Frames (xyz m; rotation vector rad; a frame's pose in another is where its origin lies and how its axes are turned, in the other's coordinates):
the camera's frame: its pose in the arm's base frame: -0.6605 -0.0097 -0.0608 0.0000 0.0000 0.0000
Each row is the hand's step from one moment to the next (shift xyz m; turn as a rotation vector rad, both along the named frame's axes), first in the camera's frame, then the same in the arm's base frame.
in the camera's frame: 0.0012 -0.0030 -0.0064 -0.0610 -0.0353 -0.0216
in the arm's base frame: 0.0012 -0.0030 -0.0064 -0.0610 -0.0353 -0.0216
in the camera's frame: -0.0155 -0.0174 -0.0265 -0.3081 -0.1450 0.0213
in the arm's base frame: -0.0155 -0.0174 -0.0265 -0.3081 -0.1450 0.0213
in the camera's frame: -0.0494 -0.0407 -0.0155 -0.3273 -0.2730 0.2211
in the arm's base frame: -0.0494 -0.0407 -0.0155 -0.3273 -0.2730 0.2211
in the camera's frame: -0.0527 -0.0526 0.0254 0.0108 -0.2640 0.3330
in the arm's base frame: -0.0527 -0.0526 0.0254 0.0108 -0.2640 0.3330
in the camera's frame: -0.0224 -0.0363 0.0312 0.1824 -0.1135 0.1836
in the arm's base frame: -0.0224 -0.0363 0.0312 0.1824 -0.1135 0.1836
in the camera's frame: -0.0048 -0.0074 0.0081 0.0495 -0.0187 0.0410
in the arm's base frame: -0.0048 -0.0074 0.0081 0.0495 -0.0187 0.0410
